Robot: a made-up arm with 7 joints.
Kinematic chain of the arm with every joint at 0, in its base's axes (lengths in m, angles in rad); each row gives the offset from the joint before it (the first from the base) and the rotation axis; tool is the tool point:
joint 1: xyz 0 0 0.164 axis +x
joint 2: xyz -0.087 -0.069 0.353 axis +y
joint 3: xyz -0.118 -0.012 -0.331 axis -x
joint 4: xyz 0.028 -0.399 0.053 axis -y
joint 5: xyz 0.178 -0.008 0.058 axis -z
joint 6: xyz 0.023 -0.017 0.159 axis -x
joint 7: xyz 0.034 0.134 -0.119 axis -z
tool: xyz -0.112 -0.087 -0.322
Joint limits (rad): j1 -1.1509..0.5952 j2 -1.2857..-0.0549 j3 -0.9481..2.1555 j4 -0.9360..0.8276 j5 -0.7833..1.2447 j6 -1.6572..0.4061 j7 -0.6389..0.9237
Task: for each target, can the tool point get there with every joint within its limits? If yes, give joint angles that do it. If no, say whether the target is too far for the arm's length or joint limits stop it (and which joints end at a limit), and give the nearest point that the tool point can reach.
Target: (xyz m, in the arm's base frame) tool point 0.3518 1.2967 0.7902
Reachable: no: joint limits stop it (at a limit: joint 1, joint 2, joint 5, joint 6, joint 7) | nearest point 0.2013 0.7942 0.5678 | short by 0.570 m
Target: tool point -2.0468 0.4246 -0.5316
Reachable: no: too far | nearest point -0.5869 0.1264 0.0097 | short by 1.585 m
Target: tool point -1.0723 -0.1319 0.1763
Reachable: no: joint limits stop it (at a limit: joint 1, joint 4, joint 5, joint 6, joint 7) | nearest point -0.5871 -0.2101 0.2833 | short by 0.503 m
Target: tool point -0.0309 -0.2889 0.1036
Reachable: yes | joints 0.2052 -0.7362 0.2947 -0.6783 -0.5288 -0.4601 0.4387
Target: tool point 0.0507 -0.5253 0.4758
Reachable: yes | joints 0.3392 -0.7023 -0.5727 0.6316 0.8025 -1.3569 -0.1101
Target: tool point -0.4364 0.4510 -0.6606
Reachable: no: joint limits stop it (at a limit: joint 1, joint 2, joint 4, joint 5, joint 6, joint 7) | nearest point -0.1106 0.3463 -0.4274 | short by 0.414 m
